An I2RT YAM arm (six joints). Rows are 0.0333 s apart.
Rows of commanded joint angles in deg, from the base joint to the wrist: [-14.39 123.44 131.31 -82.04 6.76 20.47]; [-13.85 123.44 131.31 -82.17 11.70 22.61]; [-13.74 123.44 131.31 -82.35 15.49 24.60]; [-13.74 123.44 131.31 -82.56 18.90 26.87]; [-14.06 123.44 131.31 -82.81 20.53 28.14]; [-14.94 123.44 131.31 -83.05 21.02 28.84]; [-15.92 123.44 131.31 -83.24 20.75 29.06]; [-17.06 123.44 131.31 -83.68 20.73 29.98]
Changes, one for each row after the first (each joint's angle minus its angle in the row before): [0.54 0.00 0.00 -0.13 4.94 2.14]; [0.11 0.00 0.00 -0.18 3.79 1.99]; [0.00 0.00 0.00 -0.21 3.41 2.27]; [-0.32 0.00 0.00 -0.25 1.63 1.27]; [-0.88 0.00 0.00 -0.24 0.49 0.70]; [-0.98 0.00 0.00 -0.19 -0.27 0.22]; [-1.14 0.00 0.00 -0.44 -0.02 0.92]
